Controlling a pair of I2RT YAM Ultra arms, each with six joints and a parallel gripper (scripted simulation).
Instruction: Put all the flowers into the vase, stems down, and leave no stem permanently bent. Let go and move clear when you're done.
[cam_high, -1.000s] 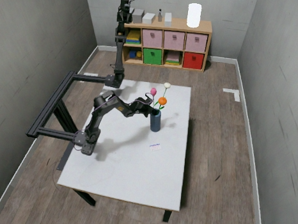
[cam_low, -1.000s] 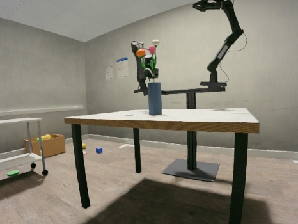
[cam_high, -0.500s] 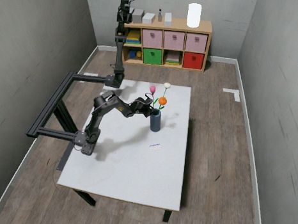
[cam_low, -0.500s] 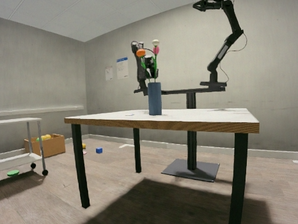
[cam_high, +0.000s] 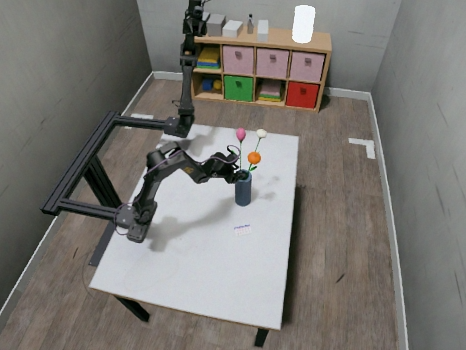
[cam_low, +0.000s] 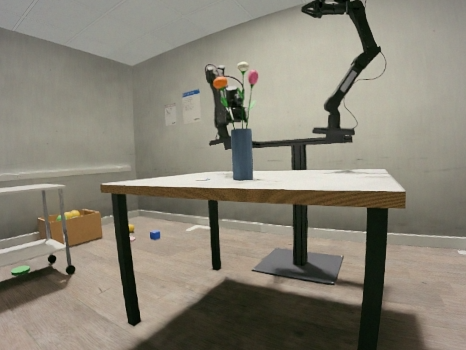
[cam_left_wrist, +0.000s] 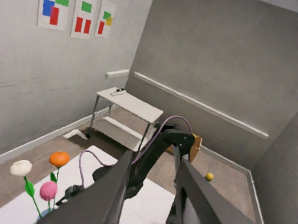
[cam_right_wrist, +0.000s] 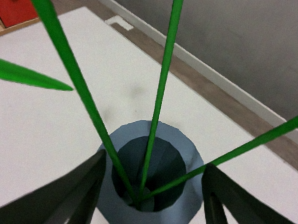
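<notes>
The pink flower lies 2 cm behind my right hand, 6 cm to the left of it and 14 cm above it. From my right hand the other things lie so: orange flower 7 cm ahead, 4 cm to the right, 12 cm above; white flower 8 cm ahead, 6 cm to the left, 15 cm above; small printed card 4 cm ahead, 18 cm to the right, 25 cm below.
</notes>
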